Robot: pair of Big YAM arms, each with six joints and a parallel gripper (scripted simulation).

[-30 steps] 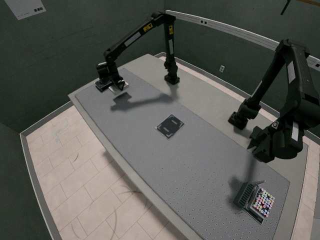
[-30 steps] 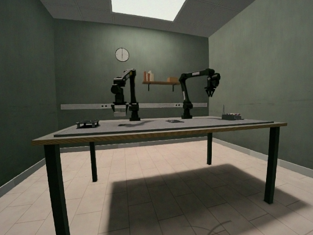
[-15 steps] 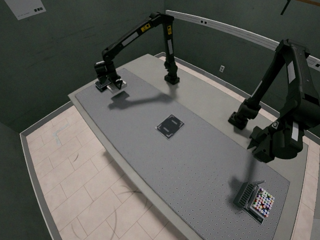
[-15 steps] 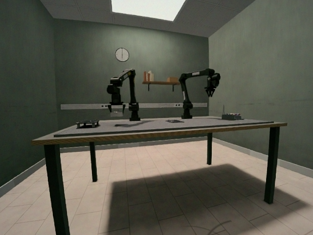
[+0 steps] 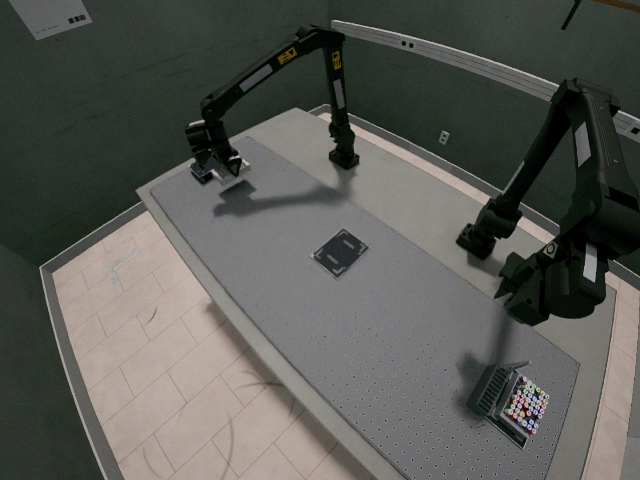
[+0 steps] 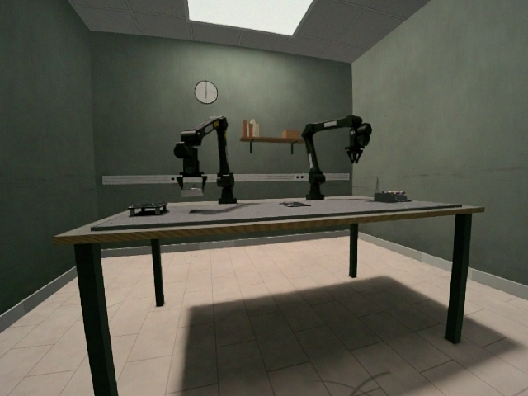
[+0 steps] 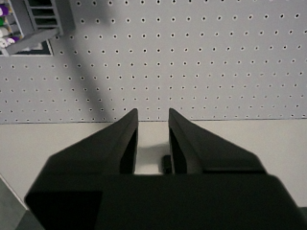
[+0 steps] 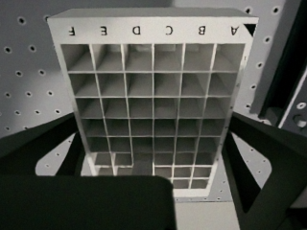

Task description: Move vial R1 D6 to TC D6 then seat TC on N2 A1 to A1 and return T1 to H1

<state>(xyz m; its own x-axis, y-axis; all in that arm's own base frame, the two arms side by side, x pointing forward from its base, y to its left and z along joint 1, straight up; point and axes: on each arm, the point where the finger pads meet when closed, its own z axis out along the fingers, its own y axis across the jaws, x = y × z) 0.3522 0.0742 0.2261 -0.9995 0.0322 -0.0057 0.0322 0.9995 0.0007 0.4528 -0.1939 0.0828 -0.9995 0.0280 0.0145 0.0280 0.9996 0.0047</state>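
My right gripper is now 2 cm short of the black nest, 18 cm to the left of it and 5 cm above it. From my right hand the other things lie so: tube carrier: right at my right hand; then slotted holder: 3 cm behind, 108 cm to the left, 7 cm below.
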